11 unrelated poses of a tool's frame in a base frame.
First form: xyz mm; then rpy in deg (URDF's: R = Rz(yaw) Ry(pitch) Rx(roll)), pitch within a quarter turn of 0, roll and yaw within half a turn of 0.
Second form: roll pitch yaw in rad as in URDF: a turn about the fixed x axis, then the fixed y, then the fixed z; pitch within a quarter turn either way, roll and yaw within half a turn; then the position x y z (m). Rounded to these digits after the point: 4 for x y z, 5 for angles.
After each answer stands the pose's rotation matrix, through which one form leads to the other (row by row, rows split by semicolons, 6 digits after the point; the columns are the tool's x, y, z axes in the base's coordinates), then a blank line. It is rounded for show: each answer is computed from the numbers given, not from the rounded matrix.
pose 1, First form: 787.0 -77.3 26.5 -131.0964 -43.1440 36.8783
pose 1, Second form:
-2.28806 -0.75300 0.64365 0.7870 -0.0773 0.0265
0.583646 0.806701 -0.092688; 0.437868 -0.216540 0.872572; 0.683834 -0.549858 -0.479611

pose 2, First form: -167.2 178.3 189.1 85.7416 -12.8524 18.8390
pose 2, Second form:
1.49647 -0.22432 0.32880 -0.1672 0.1783 0.1891
0.922718 -0.233920 0.306386; 0.314820 -0.001353 -0.949150; 0.222440 0.972255 0.072394

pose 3, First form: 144.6 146.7 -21.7 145.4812 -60.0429 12.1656
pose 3, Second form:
2.53913 -1.04795 0.21233 0.1446 0.1467 -0.0217
0.488137 -0.306307 0.817250; 0.105232 -0.908902 -0.403513; 0.866400 0.282971 -0.411436

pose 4, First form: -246.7 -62.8 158.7 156.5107 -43.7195 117.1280
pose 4, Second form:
2.73163 -0.76305 2.04427 -0.2467 -0.0628 0.1587
-0.329551 0.941849 0.065704; 0.643224 0.173031 0.745871; 0.691128 0.288065 -0.662842

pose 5, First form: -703.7 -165.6 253.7 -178.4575 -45.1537 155.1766
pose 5, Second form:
-3.11467 -0.78808 2.70834 -0.7037 -0.1656 0.2537
-0.640051 0.402349 -0.654562; 0.296062 0.915290 0.273116; 0.709001 -0.018983 -0.704952

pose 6, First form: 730.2 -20.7 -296.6 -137.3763 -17.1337 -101.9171
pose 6, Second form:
-2.39767 -0.29904 -1.77879 0.7302 -0.0207 -0.2966
-0.197332 -0.761154 0.617822; -0.935024 -0.043256 -0.351937; 0.294602 -0.647127 -0.703161

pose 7, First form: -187.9 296.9 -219.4 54.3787 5.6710 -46.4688
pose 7, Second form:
0.94909 0.09898 -0.81103 -0.1879 0.2969 -0.2194
0.685379 0.477582 -0.549701; -0.721451 0.342909 -0.601600; -0.098816 0.808906 0.579575

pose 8, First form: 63.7 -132.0 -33.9 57.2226 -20.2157 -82.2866
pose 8, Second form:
0.99872 -0.35283 -1.43617 0.0637 -0.1320 -0.0339
0.125950 0.497483 -0.858282; -0.929908 0.360570 0.072535; 0.345555 0.788987 0.508027

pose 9, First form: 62.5 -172.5 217.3 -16.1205 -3.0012 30.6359
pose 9, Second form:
-0.28136 -0.05238 0.53470 0.0625 -0.1725 0.2173
0.859243 -0.477036 -0.184767; 0.508882 0.833999 0.213273; 0.052357 -0.277278 0.959362

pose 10, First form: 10.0 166.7 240.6 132.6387 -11.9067 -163.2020
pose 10, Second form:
2.31498 -0.20781 -2.84841 0.0100 0.1667 0.2406
-0.936733 -0.050460 -0.346390; -0.282781 0.692332 0.663861; 0.206319 0.719812 -0.662799

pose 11, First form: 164.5 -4.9 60.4 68.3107 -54.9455 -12.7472
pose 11, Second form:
1.19225 -0.95898 -0.22248 0.1645 -0.0049 0.0604
0.560199 -0.660356 -0.500106; -0.126731 0.528302 -0.839545; 0.818606 0.533692 0.212266

